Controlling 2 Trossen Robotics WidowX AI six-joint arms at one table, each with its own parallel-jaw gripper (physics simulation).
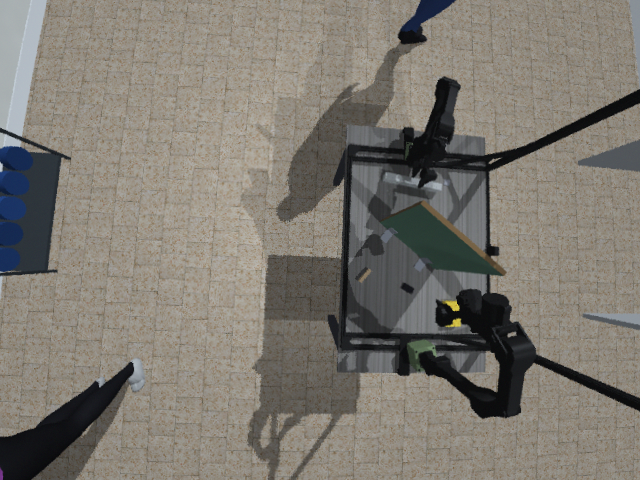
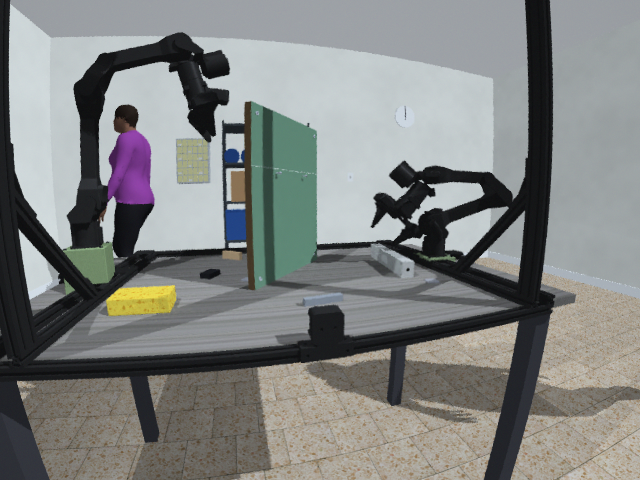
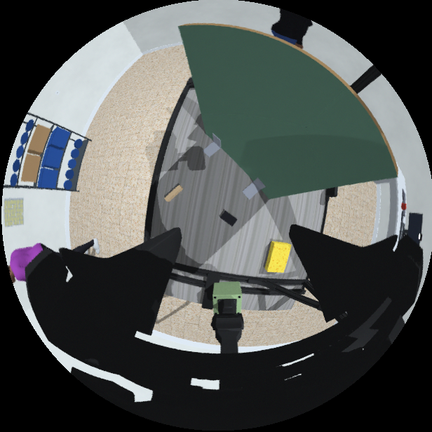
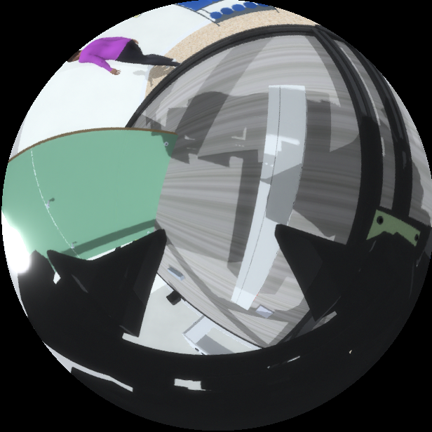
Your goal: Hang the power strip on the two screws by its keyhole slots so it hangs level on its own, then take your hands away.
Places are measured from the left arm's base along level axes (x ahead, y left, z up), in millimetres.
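Pixels of known places: left gripper, fingertip midpoint: (image 1: 448,298) (image 2: 211,139); right gripper, fingertip midpoint: (image 1: 415,182) (image 2: 381,237); left arm's base, link origin: (image 1: 426,358) (image 2: 87,246); right arm's base, link origin: (image 1: 414,152) (image 2: 433,255).
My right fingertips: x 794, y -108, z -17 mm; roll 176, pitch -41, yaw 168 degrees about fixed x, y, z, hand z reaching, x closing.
For each thing: its top centre in the pictures, then the offset to it from my right fingertips.
- white power strip, top centre: (image 2: 389,251) (image 1: 414,181) dx +19, dy -17, dz -43 mm
- green board, top centre: (image 2: 287,118) (image 1: 464,238) dx -281, dy +52, dz +334 mm
- yellow sponge, top centre: (image 2: 142,292) (image 1: 453,314) dx -651, dy -95, dz -54 mm
- black block, top centre: (image 2: 210,271) (image 1: 408,288) dx -493, dy +98, dz -73 mm
- wooden block, top centre: (image 2: 231,251) (image 1: 365,275) dx -394, dy +299, dz -61 mm
- grey-blue bar, top centre: (image 2: 323,296) dx -309, dy -210, dz -72 mm
The white power strip (image 1: 393,179) (image 2: 391,259) (image 4: 287,120) lies on the table in front of the right arm's base; its keyhole slots cannot be made out. A green board (image 1: 439,245) (image 2: 289,222) (image 3: 280,100) (image 4: 105,175) stands upright mid-table. Two small screws stick out of it on a pale line: one screw (image 2: 277,175) (image 4: 49,203) and the other screw (image 2: 303,177) (image 4: 73,245). My right gripper (image 2: 385,234) (image 4: 221,232) is open and empty, above the strip. My left gripper (image 2: 208,138) (image 3: 237,231) is open and empty, high on the board's other side, above the sponge area.
A yellow sponge (image 1: 453,304) (image 2: 142,300) (image 3: 278,257), a black block (image 1: 407,287) (image 2: 209,273) (image 3: 228,217) and a wooden block (image 1: 363,274) (image 2: 232,255) (image 3: 173,193) lie on the left arm's side. A grey-blue bar (image 2: 323,299) lies near the front edge. Black frame beams border the table.
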